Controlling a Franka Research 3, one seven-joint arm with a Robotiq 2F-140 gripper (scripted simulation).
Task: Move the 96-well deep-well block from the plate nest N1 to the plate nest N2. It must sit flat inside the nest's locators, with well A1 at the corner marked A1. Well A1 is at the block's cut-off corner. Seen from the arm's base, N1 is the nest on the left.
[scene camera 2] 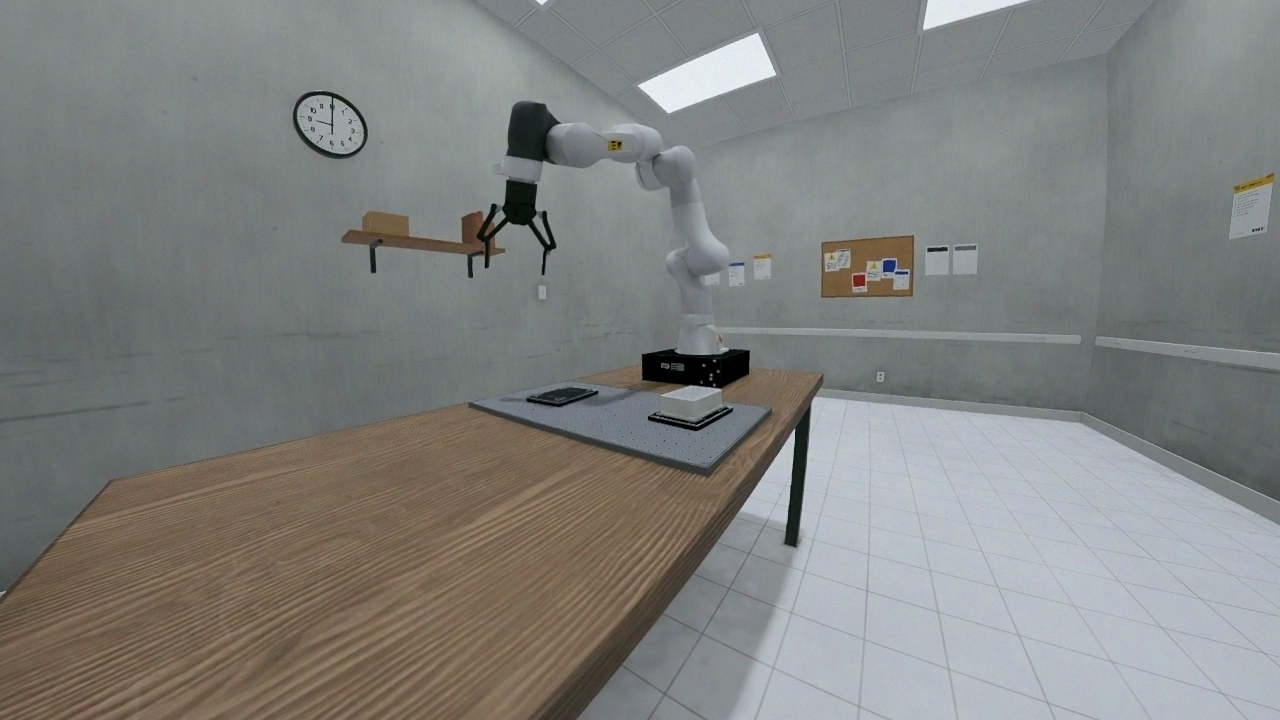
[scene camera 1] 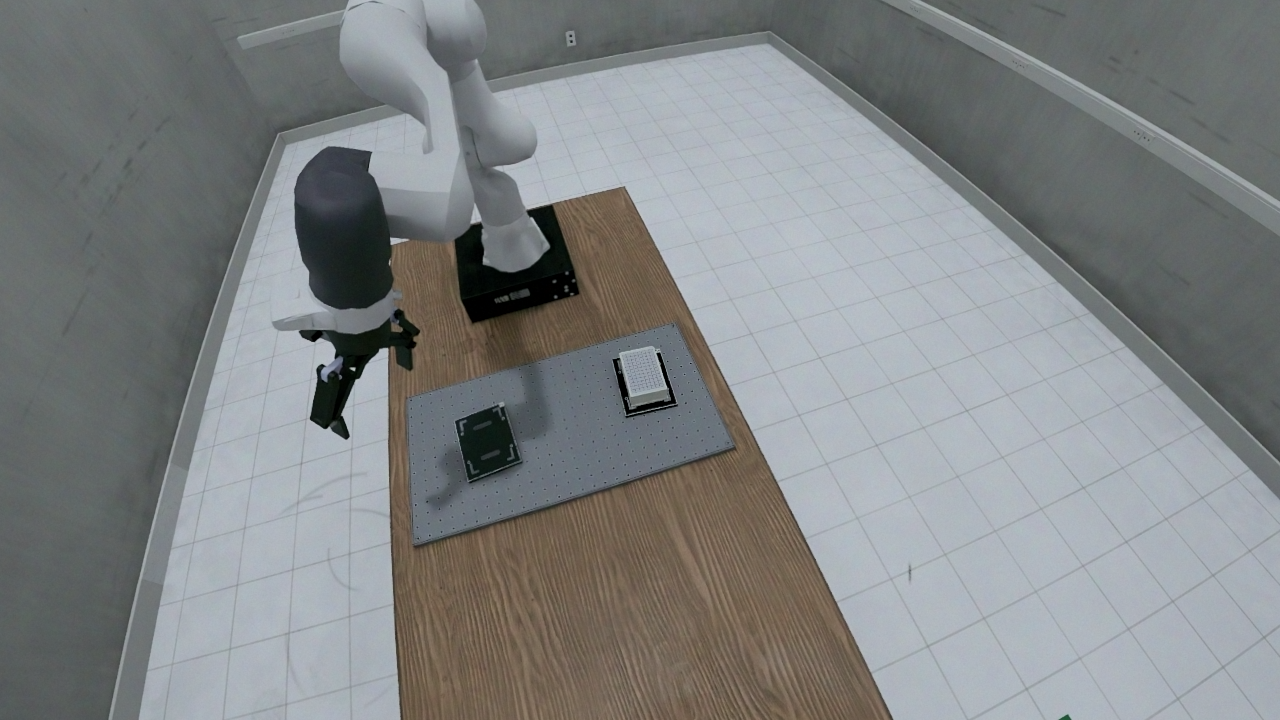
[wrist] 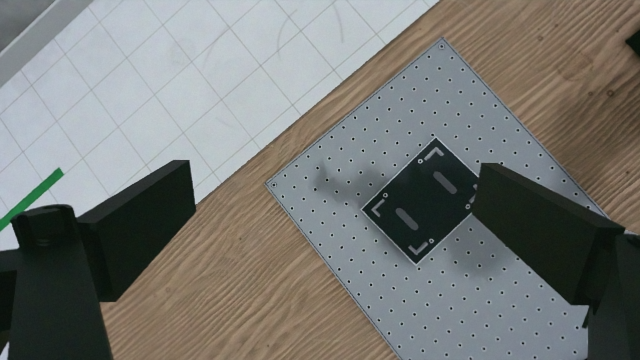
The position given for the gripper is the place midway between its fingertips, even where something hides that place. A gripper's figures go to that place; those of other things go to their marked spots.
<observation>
The gripper (scene camera 2: 515, 270) is 0.96 m from the lens. A white 96-well deep-well block (scene camera 2: 692, 402): 0.67 m from the lens.
</observation>
